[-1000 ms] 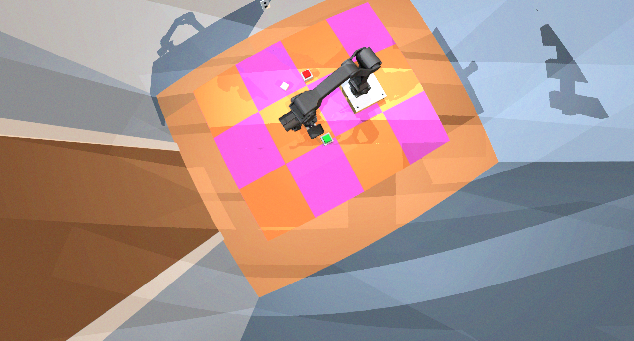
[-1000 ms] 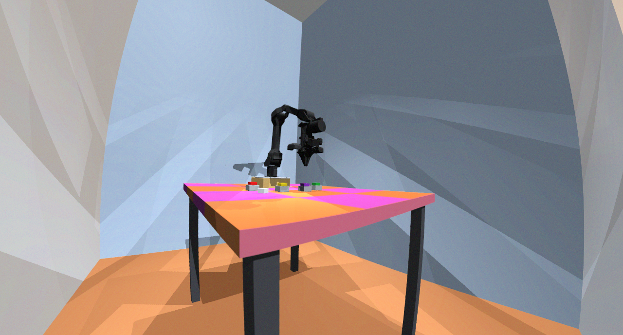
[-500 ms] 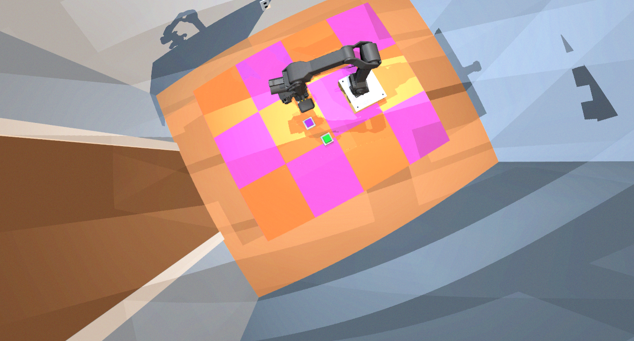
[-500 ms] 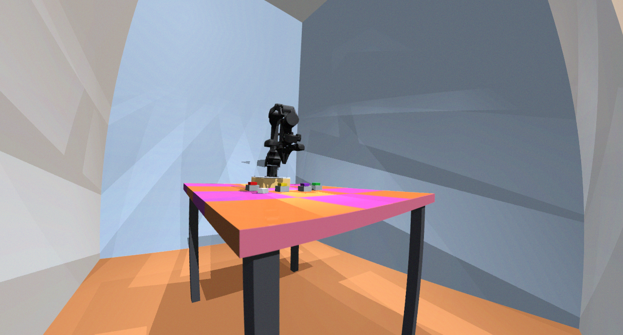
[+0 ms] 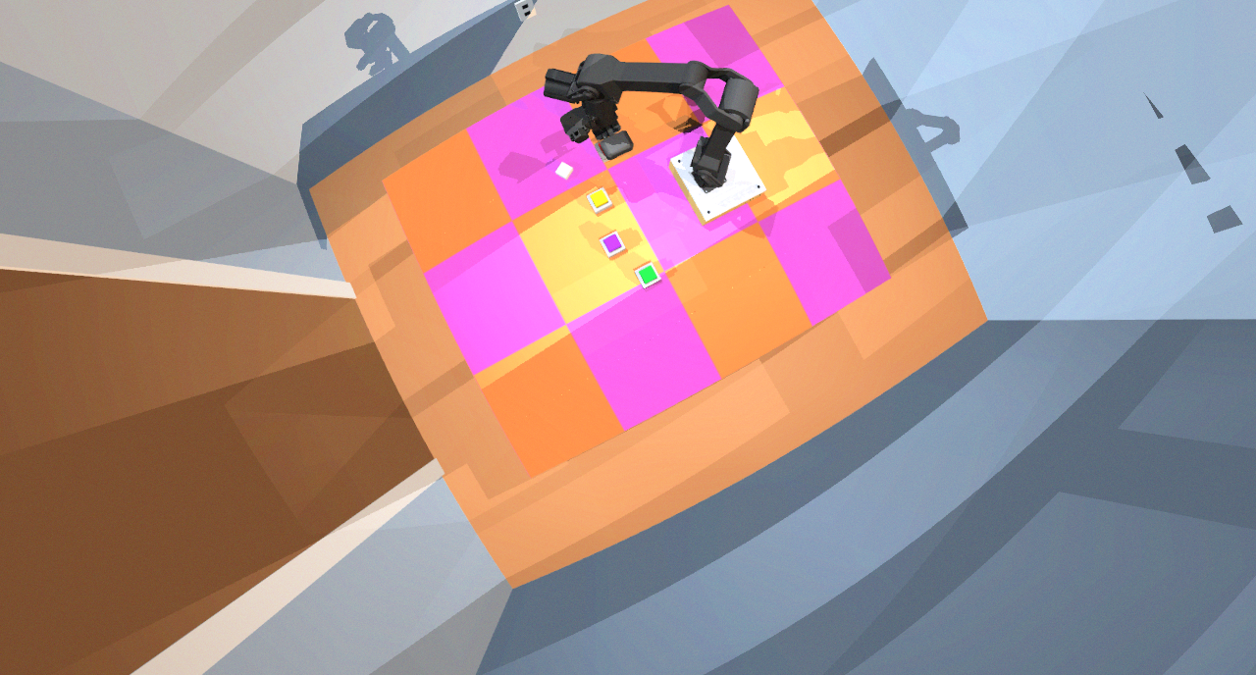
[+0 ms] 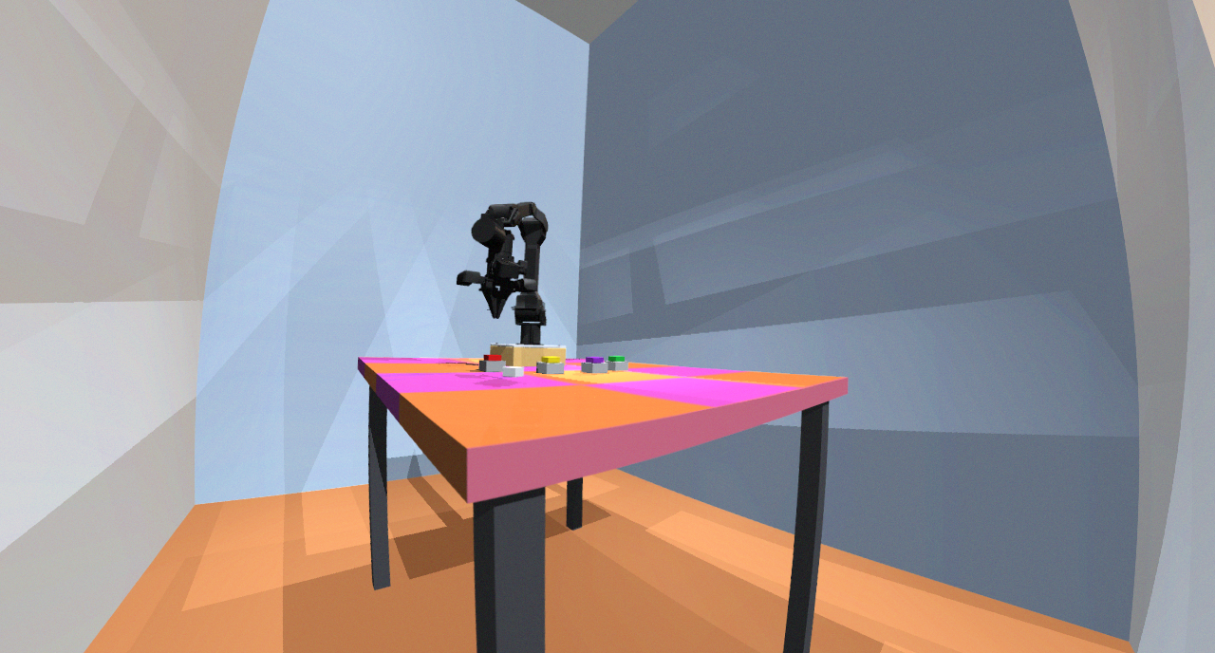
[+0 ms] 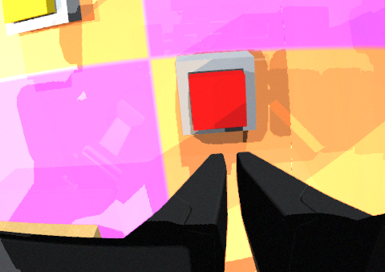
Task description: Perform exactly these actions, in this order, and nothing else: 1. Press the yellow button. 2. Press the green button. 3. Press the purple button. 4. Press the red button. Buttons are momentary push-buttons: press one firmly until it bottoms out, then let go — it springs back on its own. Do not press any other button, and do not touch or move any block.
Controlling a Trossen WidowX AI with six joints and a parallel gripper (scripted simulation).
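The yellow button lies 100 mm to the left of my gripper tip, 90 mm below it and 80 mm ahead of it. Also, from my gripper tip: small white block 120 mm below, 120 mm ahead, 10 mm to the right; green button 320 mm to the left, 90 mm below, 90 mm ahead; purple button 210 mm to the left, 120 mm ahead, 90 mm below.
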